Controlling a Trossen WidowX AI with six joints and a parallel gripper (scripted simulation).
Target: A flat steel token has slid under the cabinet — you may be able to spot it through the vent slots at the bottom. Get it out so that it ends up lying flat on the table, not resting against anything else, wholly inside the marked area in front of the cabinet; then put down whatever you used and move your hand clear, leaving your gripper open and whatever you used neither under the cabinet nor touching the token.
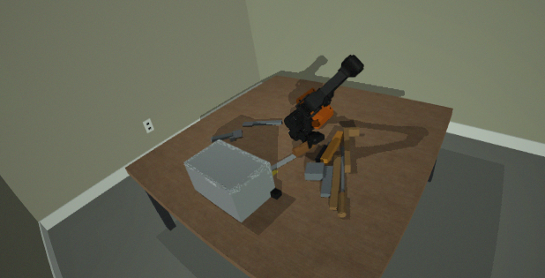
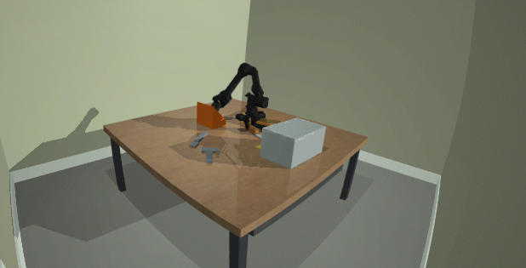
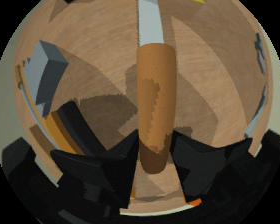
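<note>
Now: the orange bar 100 mm to the left of my gripper tip, 60 mm behind it and 10 mm above it. The rest, counted from my gripper tip: grey block (140 mm to the left, 120 mm ahead, 10 mm above); wooden stick (240 mm to the left, 100 mm ahead); grey t-piece (410 mm to the right, 160 mm ahead).
</note>
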